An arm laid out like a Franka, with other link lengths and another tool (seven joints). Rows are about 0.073 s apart.
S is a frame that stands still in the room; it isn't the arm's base.
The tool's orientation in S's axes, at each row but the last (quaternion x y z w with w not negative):
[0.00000, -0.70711, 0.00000, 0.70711]
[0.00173, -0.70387, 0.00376, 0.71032]
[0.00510, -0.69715, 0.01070, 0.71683]
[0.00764, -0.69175, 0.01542, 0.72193]
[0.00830, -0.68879, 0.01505, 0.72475]
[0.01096, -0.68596, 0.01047, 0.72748]
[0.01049, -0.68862, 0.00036, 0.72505]
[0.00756, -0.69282, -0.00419, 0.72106]
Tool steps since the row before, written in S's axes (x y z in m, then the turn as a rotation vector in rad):
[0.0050, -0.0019, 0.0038, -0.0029, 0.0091, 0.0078]
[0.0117, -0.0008, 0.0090, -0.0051, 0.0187, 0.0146]
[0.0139, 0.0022, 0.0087, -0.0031, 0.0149, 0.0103]
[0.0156, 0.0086, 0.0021, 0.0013, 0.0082, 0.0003]
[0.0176, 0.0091, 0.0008, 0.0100, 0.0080, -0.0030]
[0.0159, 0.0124, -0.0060, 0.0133, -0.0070, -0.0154]
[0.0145, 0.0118, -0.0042, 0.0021, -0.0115, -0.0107]
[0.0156, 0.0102, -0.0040, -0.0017, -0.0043, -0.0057]
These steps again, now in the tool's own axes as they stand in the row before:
[0.0038, -0.0019, -0.0050, 0.0078, 0.0091, 0.0029]
[0.0091, -0.0009, -0.0116, 0.0146, 0.0187, 0.0051]
[0.0091, 0.0018, -0.0137, 0.0103, 0.0149, 0.0031]
[0.0029, 0.0081, -0.0158, 0.0005, 0.0081, -0.0016]
[0.0018, 0.0085, -0.0178, -0.0024, 0.0077, -0.0104]
[-0.0051, 0.0119, -0.0166, -0.0146, -0.0074, -0.0140]
[-0.0036, 0.0115, -0.0149, -0.0104, -0.0117, -0.0025]
[-0.0035, 0.0101, -0.0158, -0.0057, -0.0044, 0.0015]

